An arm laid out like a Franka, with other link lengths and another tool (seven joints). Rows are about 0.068 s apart.
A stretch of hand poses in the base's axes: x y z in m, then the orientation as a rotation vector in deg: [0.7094 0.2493 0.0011 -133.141 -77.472 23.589]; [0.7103 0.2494 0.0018 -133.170 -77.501 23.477]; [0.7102 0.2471 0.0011 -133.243 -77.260 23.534]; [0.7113 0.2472 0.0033 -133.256 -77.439 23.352]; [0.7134 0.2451 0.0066 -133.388 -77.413 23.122]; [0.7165 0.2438 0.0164 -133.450 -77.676 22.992]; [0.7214 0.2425 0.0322 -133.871 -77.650 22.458]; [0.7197 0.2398 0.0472 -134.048 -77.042 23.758]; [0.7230 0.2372 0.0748 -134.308 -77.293 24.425]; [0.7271 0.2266 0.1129 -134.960 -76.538 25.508]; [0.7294 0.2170 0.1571 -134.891 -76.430 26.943]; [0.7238 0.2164 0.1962 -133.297 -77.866 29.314]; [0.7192 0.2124 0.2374 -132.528 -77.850 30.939]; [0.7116 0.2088 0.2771 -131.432 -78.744 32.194]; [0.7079 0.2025 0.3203 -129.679 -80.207 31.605]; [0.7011 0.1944 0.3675 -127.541 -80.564 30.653]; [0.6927 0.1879 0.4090 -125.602 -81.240 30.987]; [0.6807 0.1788 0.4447 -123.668 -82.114 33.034]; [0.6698 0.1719 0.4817 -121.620 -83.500 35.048]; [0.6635 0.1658 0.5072 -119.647 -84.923 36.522]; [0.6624 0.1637 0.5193 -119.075 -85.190 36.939]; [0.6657 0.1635 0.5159 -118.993 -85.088 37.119]
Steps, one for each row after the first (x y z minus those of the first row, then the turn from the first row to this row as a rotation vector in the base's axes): [0.0009 0.0001 0.0007 0.022 -0.084 -0.007]; [0.0008 -0.0022 0.0000 0.000 -0.001 -0.175]; [0.0019 -0.0021 0.0022 0.028 -0.169 -0.090]; [0.0040 -0.0042 0.0055 0.039 -0.345 -0.178]; [0.0071 -0.0055 0.0153 -0.017 -0.538 -0.040]; [0.0120 -0.0068 0.0311 -0.093 -1.013 -0.247]; [0.0103 -0.0095 0.0461 -0.668 -0.179 -0.473]; [0.0136 -0.0121 0.0737 -1.239 -0.036 -0.254]; [0.0177 -0.0227 0.1118 -2.054 0.501 -0.722]; [0.0200 -0.0323 0.1560 -2.646 1.326 -0.531]; [0.0144 -0.0329 0.1951 -2.913 2.796 1.205]; [0.0098 -0.0369 0.2363 -3.116 4.005 1.664]; [0.0022 -0.0405 0.2760 -3.135 4.839 2.743]; [-0.0015 -0.0468 0.3192 -1.908 4.826 4.049]; [-0.0083 -0.0549 0.3664 0.067 5.215 4.679]; [-0.0167 -0.0614 0.4079 1.162 6.045 5.707]; [-0.0287 -0.0705 0.4436 1.315 7.678 7.177]; [-0.0396 -0.0774 0.4806 1.383 9.128 9.031]; [-0.0459 -0.0835 0.5061 1.624 10.232 10.809]; [-0.0470 -0.0856 0.5182 1.736 10.604 11.229]; [-0.0437 -0.0858 0.5148 1.728 10.776 11.218]
